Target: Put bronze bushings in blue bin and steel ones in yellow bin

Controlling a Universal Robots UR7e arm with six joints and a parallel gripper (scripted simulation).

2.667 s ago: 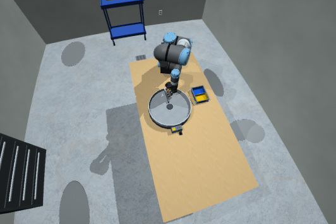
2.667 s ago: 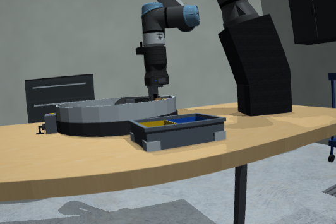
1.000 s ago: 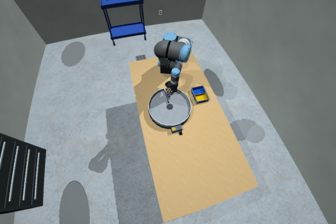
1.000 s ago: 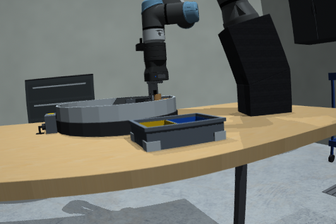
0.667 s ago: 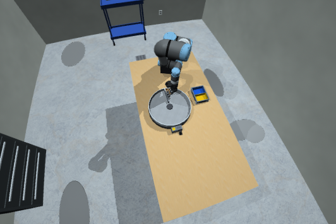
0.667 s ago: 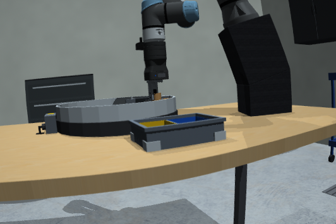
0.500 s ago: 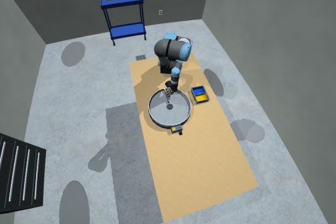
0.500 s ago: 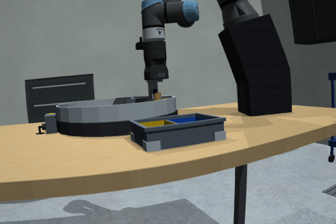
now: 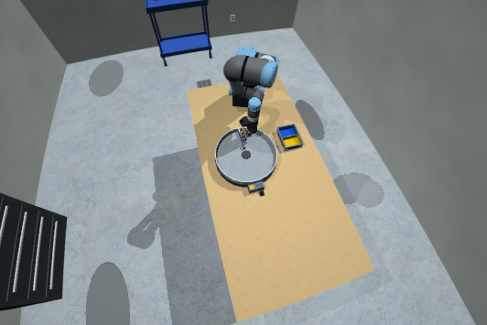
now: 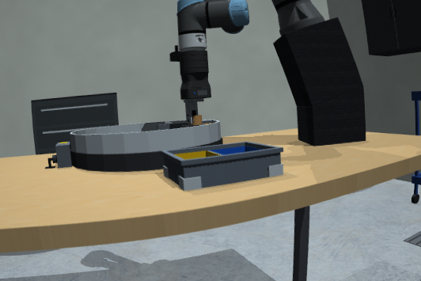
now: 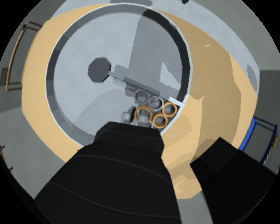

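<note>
My gripper is now 110 mm short of the grey two-part tray, 300 mm to the right of it and 80 mm above it. Also, from my hand: round grey turntable (120 mm ahead, 70 mm to the right, 50 mm below).
</note>
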